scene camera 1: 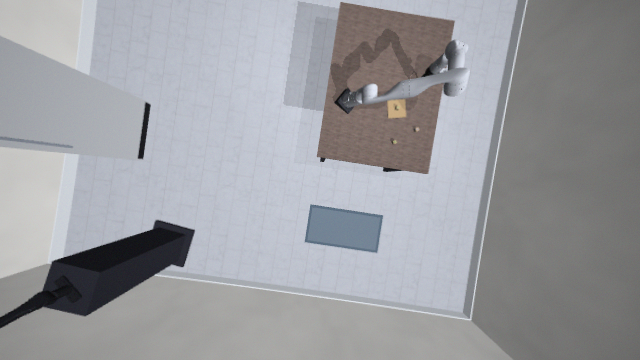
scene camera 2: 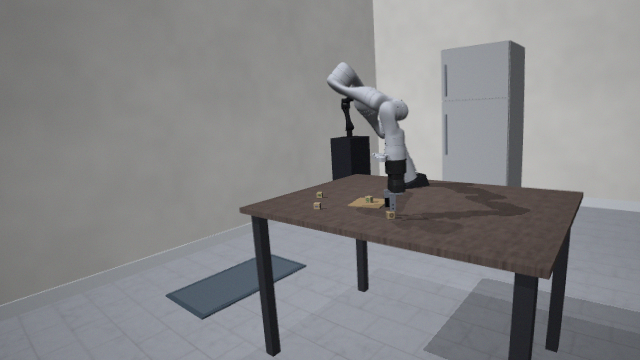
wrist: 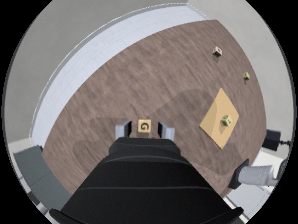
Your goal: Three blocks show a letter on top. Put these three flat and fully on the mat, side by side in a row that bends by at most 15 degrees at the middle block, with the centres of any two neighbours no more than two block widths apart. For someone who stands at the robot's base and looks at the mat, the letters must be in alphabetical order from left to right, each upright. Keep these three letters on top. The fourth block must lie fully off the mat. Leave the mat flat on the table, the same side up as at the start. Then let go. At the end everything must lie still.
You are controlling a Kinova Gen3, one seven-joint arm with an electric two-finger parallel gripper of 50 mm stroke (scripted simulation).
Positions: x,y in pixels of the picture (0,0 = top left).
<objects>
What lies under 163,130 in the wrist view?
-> The gripper.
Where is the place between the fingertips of the gripper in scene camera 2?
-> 390,208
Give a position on a tan mat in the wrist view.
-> At 211,124
</objects>
